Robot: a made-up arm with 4 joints. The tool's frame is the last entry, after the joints. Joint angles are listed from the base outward.
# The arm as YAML. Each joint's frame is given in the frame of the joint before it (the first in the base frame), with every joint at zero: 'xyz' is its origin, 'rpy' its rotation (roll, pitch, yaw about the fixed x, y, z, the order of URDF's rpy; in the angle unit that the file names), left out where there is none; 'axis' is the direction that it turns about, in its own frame. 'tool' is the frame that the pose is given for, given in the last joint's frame.
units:
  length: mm
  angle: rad
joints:
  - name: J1
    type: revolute
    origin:
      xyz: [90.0, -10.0, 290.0]
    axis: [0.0, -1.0, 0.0]
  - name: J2
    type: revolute
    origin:
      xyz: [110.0, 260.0, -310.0]
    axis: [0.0, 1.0, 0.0]
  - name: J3
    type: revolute
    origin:
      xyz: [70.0, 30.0, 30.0]
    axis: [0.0, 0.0, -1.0]
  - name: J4
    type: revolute
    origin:
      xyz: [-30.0, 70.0, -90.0]
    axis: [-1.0, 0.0, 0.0]
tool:
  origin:
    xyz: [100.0, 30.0, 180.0]
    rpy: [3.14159, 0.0, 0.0]
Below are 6 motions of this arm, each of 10 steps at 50 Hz.
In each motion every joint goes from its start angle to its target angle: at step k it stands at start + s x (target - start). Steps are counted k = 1, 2, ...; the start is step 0. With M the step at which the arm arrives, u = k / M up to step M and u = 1 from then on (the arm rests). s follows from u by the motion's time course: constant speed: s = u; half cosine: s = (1 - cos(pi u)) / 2; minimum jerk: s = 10 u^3 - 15 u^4 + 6 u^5.
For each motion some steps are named. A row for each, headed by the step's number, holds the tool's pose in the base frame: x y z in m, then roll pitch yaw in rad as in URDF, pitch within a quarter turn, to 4 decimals.
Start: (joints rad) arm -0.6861 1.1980 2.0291 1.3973
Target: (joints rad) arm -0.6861 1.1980 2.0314 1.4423
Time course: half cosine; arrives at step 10
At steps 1, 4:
1: -0.1589 0.1055 -0.2540 -0.1743 -0.4345 -1.4199
4: -0.1614 0.1054 -0.2530 -0.1888 -0.4352 -1.4196

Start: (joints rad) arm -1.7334 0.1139 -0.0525 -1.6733
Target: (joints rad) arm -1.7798 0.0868 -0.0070 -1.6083
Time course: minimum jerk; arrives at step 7
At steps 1, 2, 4, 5, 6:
1: -0.3201 0.1716 0.1051 1.4928 1.2892 2.9555
2: -0.3191 0.1713 0.1073 1.5052 1.2878 2.9764
4: -0.3153 0.1702 0.1161 1.5525 1.2811 3.0584
5: -0.3135 0.1698 0.1202 1.5727 1.2775 3.0946
6: -0.3125 0.1695 0.1224 1.5833 1.2753 3.1139

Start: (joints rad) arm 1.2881 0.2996 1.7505 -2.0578
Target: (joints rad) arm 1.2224 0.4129 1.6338 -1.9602
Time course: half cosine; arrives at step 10
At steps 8, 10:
8: 0.4654 0.2182 0.1892 -0.3469 0.0545 -1.6211
10: 0.4627 0.2169 0.1877 -0.3729 0.0456 -1.6143

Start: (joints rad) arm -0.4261 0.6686 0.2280 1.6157
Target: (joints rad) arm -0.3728 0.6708 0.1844 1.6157
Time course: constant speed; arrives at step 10
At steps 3, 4, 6, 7, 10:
3: 0.0711 0.5078 -0.2532 1.1467 1.0380 -0.4333
4: 0.0735 0.5084 -0.2524 1.1577 1.0349 -0.4217
6: 0.0782 0.5094 -0.2508 1.1793 1.0286 -0.3990
7: 0.0806 0.5099 -0.2500 1.1899 1.0253 -0.3878
10: 0.0876 0.5114 -0.2474 1.2208 1.0152 -0.3550

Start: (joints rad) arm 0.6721 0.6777 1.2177 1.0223
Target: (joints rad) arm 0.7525 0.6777 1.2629 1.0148
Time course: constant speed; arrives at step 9
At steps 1, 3, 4, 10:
1: 0.6893 0.2958 0.1279 2.1233 -0.0011 -1.2227
3: 0.6922 0.2932 0.1389 2.1418 -0.0070 -1.2328
4: 0.6935 0.2920 0.1444 2.1511 -0.0098 -1.2379
10: 0.6993 0.2856 0.1722 2.1981 -0.0226 -1.2637

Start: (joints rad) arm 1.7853 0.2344 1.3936 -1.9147
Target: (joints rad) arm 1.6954 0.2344 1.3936 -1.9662
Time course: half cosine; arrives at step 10
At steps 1, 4, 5, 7, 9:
1: 0.4619 0.1918 0.4353 0.3227 -0.1772 -1.5668
4: 0.4690 0.1919 0.4249 0.3099 -0.1770 -1.5617
5: 0.4723 0.1919 0.4199 0.3038 -0.1768 -1.5592
7: 0.4783 0.1920 0.4100 0.2921 -0.1765 -1.5545
9: 0.4819 0.1921 0.4039 0.2848 -0.1762 -1.5516

